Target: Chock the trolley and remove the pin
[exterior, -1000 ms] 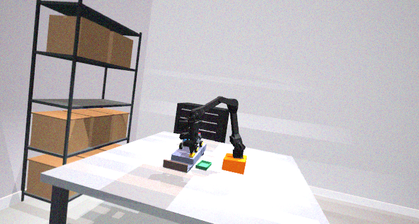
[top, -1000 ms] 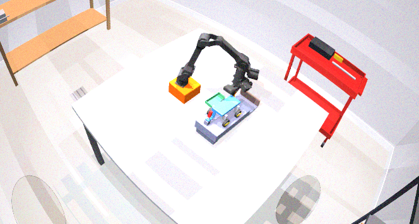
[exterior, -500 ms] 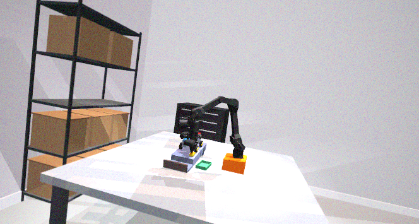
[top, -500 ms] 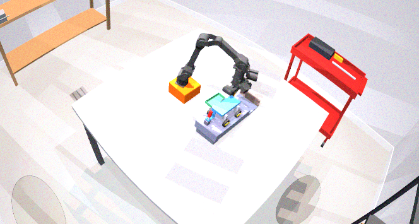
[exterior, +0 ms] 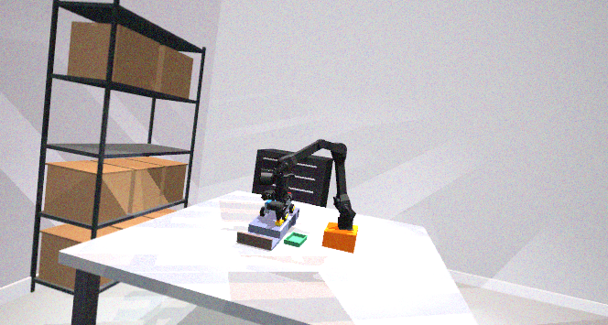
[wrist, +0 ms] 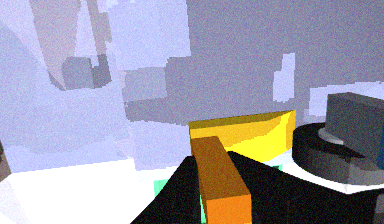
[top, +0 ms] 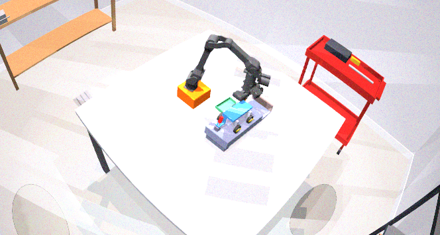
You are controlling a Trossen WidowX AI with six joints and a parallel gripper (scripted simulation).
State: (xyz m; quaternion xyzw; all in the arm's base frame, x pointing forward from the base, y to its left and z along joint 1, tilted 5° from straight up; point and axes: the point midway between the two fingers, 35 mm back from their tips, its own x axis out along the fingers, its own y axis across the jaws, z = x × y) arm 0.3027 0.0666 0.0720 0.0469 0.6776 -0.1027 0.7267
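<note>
My gripper tip is now 2 cm to the left of the yellow chock. Round my gripper tip: brown stop board 8 cm ahead, 13 cm to the left, 6 cm below; green tray 9 cm behind, 1 cm to the right, 10 cm below; trolley 2 cm ahead, 14 cm to the right, 2 cm above.
</note>
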